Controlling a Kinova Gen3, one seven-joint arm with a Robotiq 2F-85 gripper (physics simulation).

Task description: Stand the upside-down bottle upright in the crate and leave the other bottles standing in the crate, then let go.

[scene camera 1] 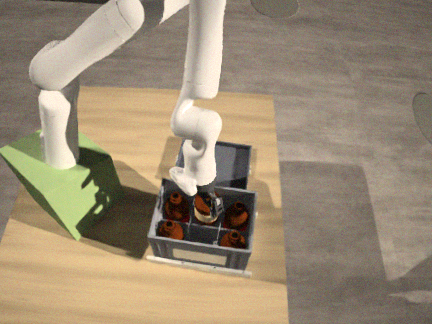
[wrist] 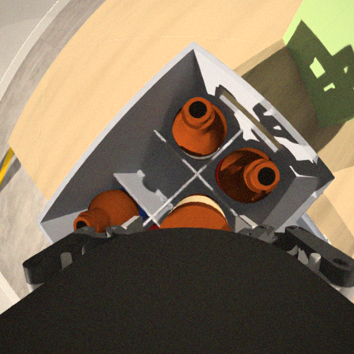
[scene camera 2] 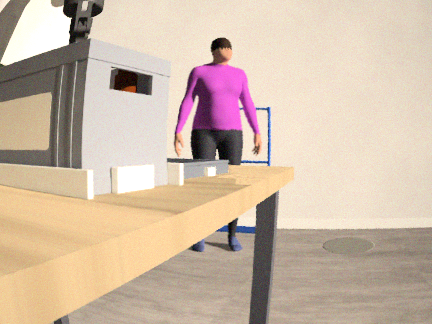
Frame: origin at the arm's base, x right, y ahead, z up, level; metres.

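Seen in the pictures: gripper, fingertip midpoint: (scene camera 1: 203,204); arm's base at its link origin: (scene camera 1: 62,157).
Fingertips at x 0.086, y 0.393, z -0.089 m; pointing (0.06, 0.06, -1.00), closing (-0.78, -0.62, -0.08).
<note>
Pixels of each thing's top centre, then the offset from my fingertips to it. Level surfaces: height alone.
- grey crate at its top centre: (scene camera 2: 66,66) (scene camera 1: 204,213) dx +0.032, dy +0.003, dz +0.007 m
- upside-down bottle at its top centre: (scene camera 1: 207,200) dx -0.015, dy +0.010, dz -0.005 m
- table at its surface level: dz -0.169 m
The grey crate (scene camera 1: 242,257) (scene camera 2: 130,130) (wrist: 125,127) stands on the table. The upside-down bottle (scene camera 1: 204,204) (wrist: 194,218), with its broad orange-brown base up and a cream band, is in the back middle compartment. My gripper (scene camera 1: 211,206) (wrist: 188,226) is open, its fingers on either side of that bottle's base, holding nothing; how deep they reach is unclear. Neck-up bottles stand at back left (scene camera 1: 176,207) (wrist: 240,175), front left (scene camera 1: 171,231) (wrist: 200,132), front right (scene camera 1: 233,239) (wrist: 114,209) and back right (scene camera 1: 237,216), the last hidden in the wrist view. The front middle compartment is empty.
A shallow grey tray (scene camera 1: 234,162) (scene camera 2: 192,171) lies behind the crate. A green block (scene camera 1: 60,190) (wrist: 330,95) stands left, under the arm's base. White strips (scene camera 1: 200,266) (scene camera 2: 132,178) border the crate's foot. A person (scene camera 2: 218,100) stands beyond the table (scene camera 2: 150,220).
</note>
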